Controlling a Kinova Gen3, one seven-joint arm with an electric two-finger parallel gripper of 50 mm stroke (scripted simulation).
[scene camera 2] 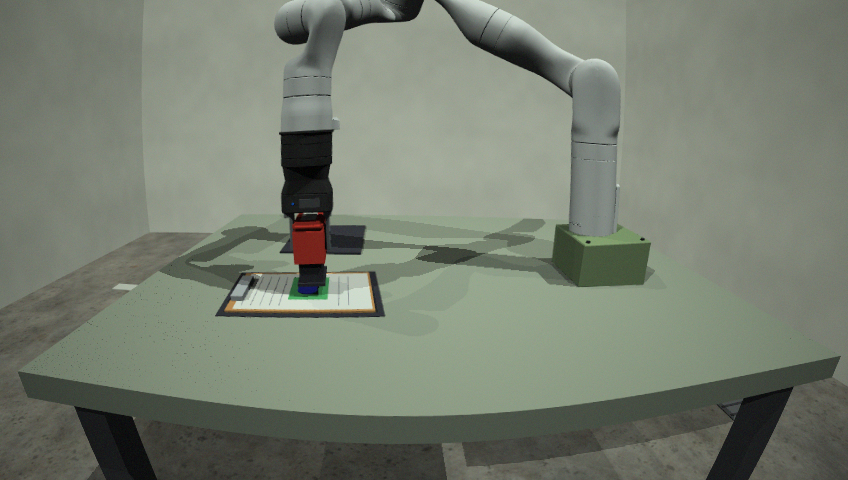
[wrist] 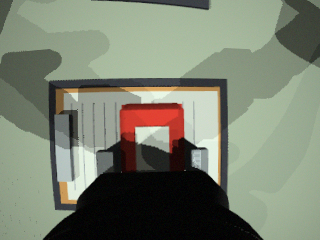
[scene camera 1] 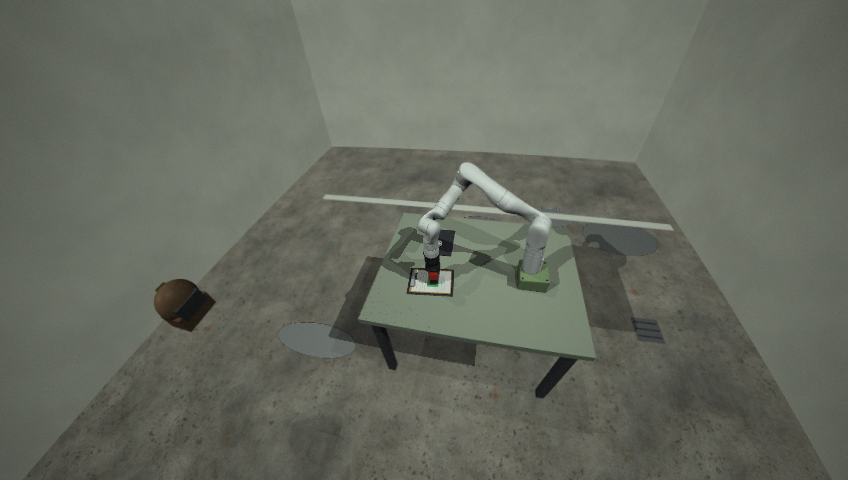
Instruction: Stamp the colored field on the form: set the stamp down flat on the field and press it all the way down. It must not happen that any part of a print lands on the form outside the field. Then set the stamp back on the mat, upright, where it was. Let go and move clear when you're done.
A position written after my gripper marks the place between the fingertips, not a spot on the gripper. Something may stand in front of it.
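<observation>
My gripper (scene camera 2: 311, 248), (wrist: 153, 150). Clipboard (scene camera 2: 259, 294), (wrist: 84, 115), (scene camera 1: 419, 283). Dark mat (scene camera 2: 345, 239).
</observation>
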